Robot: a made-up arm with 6 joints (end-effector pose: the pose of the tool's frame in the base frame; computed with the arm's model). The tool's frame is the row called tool.
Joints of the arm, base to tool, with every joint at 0 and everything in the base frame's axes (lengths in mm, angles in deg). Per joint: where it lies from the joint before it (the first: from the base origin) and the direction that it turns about. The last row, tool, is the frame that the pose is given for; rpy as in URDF.
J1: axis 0 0 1 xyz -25.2 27 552.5
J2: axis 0 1 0 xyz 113.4 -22.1 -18.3
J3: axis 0 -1 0 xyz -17.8 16.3 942.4
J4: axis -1 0 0 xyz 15.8 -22 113.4
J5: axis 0 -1 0 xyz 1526.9 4.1 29.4
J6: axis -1 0 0 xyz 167.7 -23.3 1.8
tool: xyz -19.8 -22.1 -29 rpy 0 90 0
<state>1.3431 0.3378 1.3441 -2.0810 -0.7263 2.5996</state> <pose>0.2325 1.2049 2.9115 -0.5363 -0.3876 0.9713</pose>
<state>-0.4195 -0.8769 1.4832 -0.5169 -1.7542 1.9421</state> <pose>-1.5902 0.7242 2.2218 -1.2328 0.3961 -1.9358</pose>
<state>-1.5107 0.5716 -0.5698 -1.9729 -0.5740 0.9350</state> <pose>0.0964 -1.3449 -0.1465 2.2066 0.8235 0.4484</pose>
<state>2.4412 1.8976 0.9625 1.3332 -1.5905 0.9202</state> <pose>-1.4838 1.4607 -0.9090 -1.9391 -1.0169 -1.9009</pose>
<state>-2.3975 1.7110 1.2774 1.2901 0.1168 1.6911</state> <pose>-1.9571 -1.7929 -0.1274 0.6564 -1.9282 0.6928</pose>
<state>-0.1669 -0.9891 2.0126 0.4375 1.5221 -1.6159</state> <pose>-2.2589 0.4607 0.9901 -2.1166 -1.6742 -0.2816</pose>
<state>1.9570 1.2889 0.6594 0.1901 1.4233 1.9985</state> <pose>-0.9119 2.2857 0.1528 -0.6363 -0.4804 0.0073</pose>
